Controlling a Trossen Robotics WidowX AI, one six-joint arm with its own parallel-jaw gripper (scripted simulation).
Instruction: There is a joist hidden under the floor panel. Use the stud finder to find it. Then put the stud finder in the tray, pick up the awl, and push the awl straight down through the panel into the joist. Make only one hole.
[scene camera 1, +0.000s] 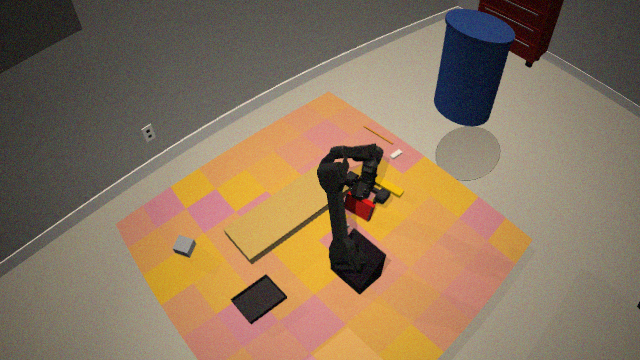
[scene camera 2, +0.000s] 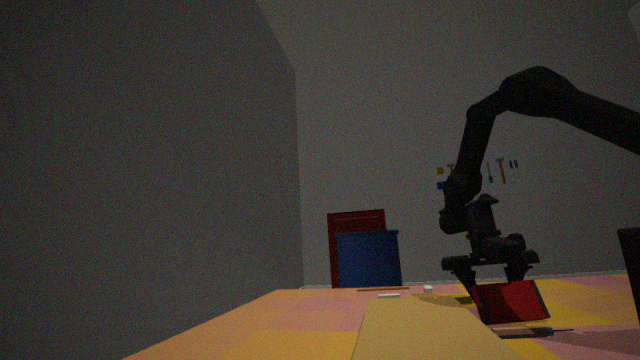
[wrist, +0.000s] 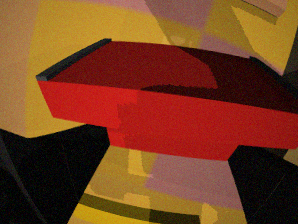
my gripper: scene camera 1 363, 201; scene camera 2; wrist
same spot on my gripper: (wrist: 52, 171) = (scene camera 2: 514, 272)
